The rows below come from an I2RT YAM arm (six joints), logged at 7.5 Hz.
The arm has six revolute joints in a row. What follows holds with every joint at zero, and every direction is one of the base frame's. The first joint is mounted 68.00 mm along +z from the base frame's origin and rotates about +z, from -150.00 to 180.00 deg. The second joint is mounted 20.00 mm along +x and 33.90 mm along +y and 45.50 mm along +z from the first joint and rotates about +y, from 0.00 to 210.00 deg. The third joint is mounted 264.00 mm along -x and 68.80 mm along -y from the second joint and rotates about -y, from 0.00 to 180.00 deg. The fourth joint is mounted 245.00 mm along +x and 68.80 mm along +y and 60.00 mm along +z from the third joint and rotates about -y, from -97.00 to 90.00 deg. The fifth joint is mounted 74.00 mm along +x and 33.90 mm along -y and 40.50 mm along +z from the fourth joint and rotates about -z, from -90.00 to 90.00 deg. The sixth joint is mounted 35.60 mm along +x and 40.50 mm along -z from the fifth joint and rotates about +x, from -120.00 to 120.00 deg. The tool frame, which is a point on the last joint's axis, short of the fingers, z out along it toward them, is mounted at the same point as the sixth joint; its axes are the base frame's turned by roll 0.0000, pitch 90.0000 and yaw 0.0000 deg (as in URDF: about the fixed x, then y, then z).
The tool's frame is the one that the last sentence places.
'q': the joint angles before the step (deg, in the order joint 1, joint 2, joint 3, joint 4, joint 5, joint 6). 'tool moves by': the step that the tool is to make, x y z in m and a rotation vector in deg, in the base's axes. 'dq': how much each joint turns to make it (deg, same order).
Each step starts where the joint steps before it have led.
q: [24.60, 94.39, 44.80, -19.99, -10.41, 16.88]
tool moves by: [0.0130, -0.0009, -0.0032, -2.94, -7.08, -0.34]
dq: [-0.61, 1.52, -0.13, 6.56, 5.05, -2.44]
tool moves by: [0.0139, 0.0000, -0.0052, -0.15, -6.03, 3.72]
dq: [-1.05, 2.39, -0.02, 7.38, 0.02, -5.43]
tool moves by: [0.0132, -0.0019, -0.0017, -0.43, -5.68, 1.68]
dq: [-1.17, 1.82, 0.25, 6.33, 0.61, -3.79]
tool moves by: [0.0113, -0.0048, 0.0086, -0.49, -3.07, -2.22]
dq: [-1.32, -0.04, 1.63, 1.00, 1.79, -0.20]
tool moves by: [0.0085, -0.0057, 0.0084, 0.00, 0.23, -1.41]
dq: [-1.44, -0.10, 2.39, -2.70, -0.08, 0.03]
